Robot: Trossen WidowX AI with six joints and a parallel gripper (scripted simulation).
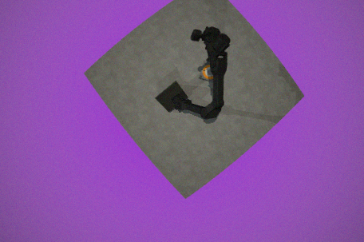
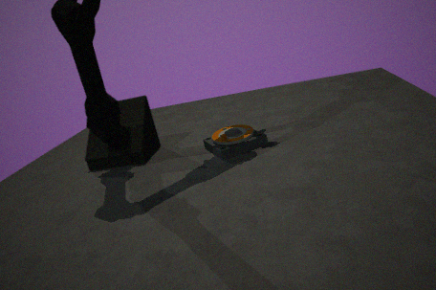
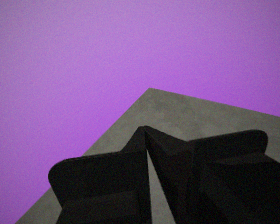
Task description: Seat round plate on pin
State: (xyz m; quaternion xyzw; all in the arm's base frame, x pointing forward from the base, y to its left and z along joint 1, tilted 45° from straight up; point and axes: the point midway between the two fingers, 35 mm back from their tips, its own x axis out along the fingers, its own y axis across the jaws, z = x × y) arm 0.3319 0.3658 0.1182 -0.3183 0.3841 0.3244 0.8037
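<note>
My gripper tip is 360 mm above the grey square base, 180 mm to the left of it and 50 mm past it.
</note>
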